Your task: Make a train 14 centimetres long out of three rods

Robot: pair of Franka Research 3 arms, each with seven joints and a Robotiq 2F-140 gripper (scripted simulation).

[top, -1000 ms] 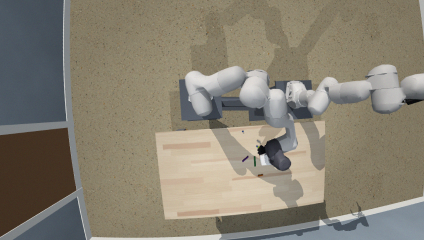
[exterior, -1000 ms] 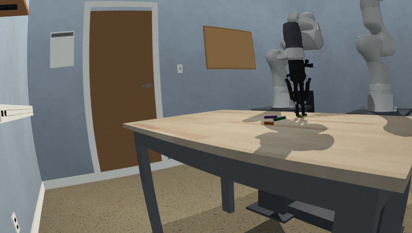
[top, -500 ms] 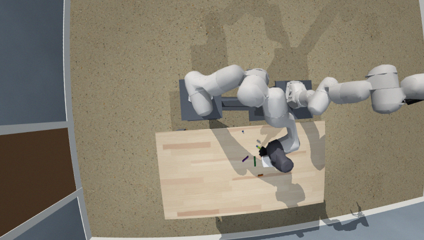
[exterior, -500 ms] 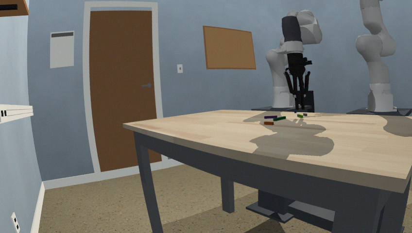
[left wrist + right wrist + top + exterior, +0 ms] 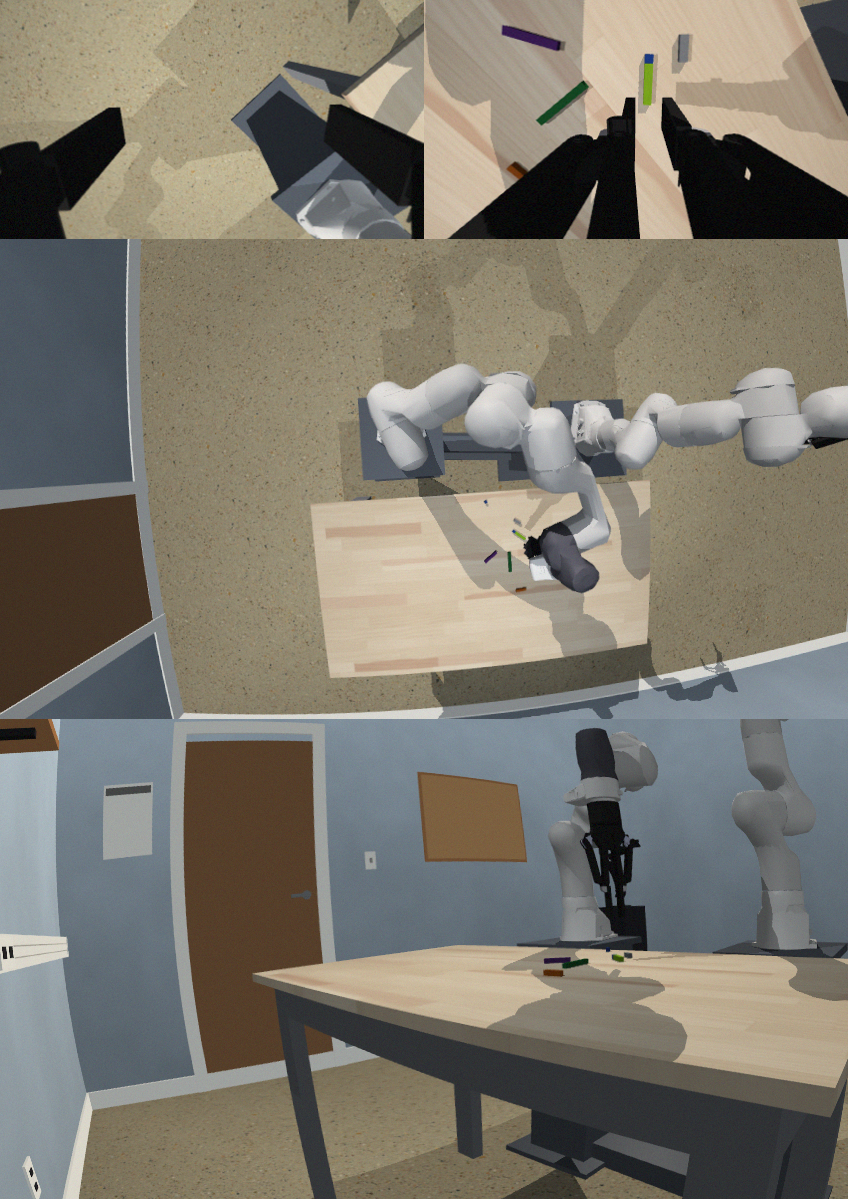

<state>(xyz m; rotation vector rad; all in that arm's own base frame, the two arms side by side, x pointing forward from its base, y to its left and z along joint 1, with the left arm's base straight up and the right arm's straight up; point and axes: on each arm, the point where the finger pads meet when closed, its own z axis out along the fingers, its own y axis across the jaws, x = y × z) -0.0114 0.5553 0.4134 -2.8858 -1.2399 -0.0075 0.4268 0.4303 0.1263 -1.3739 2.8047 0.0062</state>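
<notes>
My right hand is 120 mm above the green rod, 100 mm short of it and 40 mm to the left of it. The rest, counted from my right hand: grey rod: 120 mm below, 60 mm behind, 20 mm to the right; lime rod: 120 mm below, 10 mm behind; purple rod: 120 mm to the right, 120 mm below, 80 mm ahead.
</notes>
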